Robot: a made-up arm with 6 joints. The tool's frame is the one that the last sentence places. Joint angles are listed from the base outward.
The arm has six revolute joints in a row. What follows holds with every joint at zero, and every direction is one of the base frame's. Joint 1 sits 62 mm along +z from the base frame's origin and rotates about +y. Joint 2 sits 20 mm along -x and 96 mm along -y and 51 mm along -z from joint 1 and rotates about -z. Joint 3 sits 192 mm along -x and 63 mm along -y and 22 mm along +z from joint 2 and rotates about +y. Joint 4 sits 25 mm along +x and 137 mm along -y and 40 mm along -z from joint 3 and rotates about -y. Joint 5 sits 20 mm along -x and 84 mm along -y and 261 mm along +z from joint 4 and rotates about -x. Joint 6 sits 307 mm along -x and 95 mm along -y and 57 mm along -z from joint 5 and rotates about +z. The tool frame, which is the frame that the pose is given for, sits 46 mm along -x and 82 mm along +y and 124 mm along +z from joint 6; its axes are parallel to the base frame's.
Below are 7 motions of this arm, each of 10 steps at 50 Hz.
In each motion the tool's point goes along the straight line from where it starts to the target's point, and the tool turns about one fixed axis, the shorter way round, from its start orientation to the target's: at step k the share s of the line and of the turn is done. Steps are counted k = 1, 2, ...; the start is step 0. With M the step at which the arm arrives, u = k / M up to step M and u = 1 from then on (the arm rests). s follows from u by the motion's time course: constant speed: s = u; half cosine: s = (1 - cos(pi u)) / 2; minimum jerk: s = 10 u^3 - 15 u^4 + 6 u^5.
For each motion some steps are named. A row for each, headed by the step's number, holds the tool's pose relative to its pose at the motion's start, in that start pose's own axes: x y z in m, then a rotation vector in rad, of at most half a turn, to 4 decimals.
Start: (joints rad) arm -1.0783 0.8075 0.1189 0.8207 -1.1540 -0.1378
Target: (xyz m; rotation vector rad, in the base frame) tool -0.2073 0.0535 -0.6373 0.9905 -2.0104 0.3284
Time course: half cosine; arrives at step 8
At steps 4, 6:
4: 0.0030 -0.0426 0.0085 0.0683 0.0139 0.0818
6: 0.0052 -0.0727 0.0145 0.1166 0.0237 0.1396

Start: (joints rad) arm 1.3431 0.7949 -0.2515 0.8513 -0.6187 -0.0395
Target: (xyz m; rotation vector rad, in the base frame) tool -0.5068 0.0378 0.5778 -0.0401 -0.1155 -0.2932
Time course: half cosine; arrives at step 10
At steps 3, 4, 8, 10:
3: -0.0143 -0.0167 -0.0225 0.0283 -0.0466 0.0117
4: -0.0240 -0.0279 -0.0377 0.0474 -0.0781 0.0196
8: -0.0628 -0.0731 -0.0986 0.1240 -0.2046 0.0512
10: -0.0694 -0.0808 -0.1090 0.1371 -0.2262 0.0566

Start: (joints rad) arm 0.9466 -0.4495 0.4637 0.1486 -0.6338 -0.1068
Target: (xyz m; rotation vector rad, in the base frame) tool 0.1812 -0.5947 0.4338 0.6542 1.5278 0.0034
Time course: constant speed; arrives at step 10
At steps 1, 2, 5, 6, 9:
1: 0.0049 0.0001 0.0066 0.0023 0.0150 0.0013
2: 0.0099 0.0002 0.0132 0.0046 0.0301 0.0025
5: 0.0247 0.0006 0.0329 0.0116 0.0752 0.0063
6: 0.0297 0.0007 0.0395 0.0139 0.0903 0.0075
9: 0.0445 0.0011 0.0592 0.0209 0.1354 0.0113

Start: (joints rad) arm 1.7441 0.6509 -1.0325 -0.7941 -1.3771 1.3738
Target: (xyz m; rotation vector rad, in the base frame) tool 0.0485 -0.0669 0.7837 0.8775 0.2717 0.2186
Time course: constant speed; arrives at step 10
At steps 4, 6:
4: -0.0407 -0.0032 0.0030 -0.0132 0.0122 0.0655
6: -0.0611 -0.0048 0.0045 -0.0197 0.0182 0.0982

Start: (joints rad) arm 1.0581 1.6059 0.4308 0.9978 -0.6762 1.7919
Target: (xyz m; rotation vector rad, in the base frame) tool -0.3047 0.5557 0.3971 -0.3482 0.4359 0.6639
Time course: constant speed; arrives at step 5
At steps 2, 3, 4, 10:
2: 0.0027 -0.0020 0.0007 -0.0002 0.0008 0.0147
3: 0.0041 -0.0029 0.0010 -0.0003 0.0012 0.0221
4: 0.0054 -0.0039 0.0013 -0.0005 0.0016 0.0295
10: 0.0068 -0.0049 0.0017 -0.0006 0.0020 0.0368

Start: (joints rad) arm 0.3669 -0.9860 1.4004 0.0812 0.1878 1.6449
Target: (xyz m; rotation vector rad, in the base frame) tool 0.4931 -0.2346 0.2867 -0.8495 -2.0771 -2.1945
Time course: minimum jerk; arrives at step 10
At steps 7, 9, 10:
7: -0.0107 -0.0455 0.0658 0.1115 0.0129 0.0224
9: -0.0127 -0.0538 0.0779 0.1321 0.0153 0.0265
10: -0.0128 -0.0543 0.0786 0.1333 0.0154 0.0267

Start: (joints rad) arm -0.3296 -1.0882 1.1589 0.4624 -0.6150 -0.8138
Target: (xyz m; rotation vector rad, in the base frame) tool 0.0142 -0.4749 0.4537 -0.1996 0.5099 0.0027
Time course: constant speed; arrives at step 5
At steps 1, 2, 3, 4, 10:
1: -0.0022 -0.0013 -0.0022 0.0015 -0.0062 -0.0012
2: -0.0043 -0.0026 -0.0045 0.0030 -0.0124 -0.0024
3: -0.0065 -0.0039 -0.0067 0.0045 -0.0185 -0.0036
4: -0.0086 -0.0052 -0.0089 0.0060 -0.0247 -0.0047
10: -0.0108 -0.0065 -0.0112 0.0076 -0.0309 -0.0059

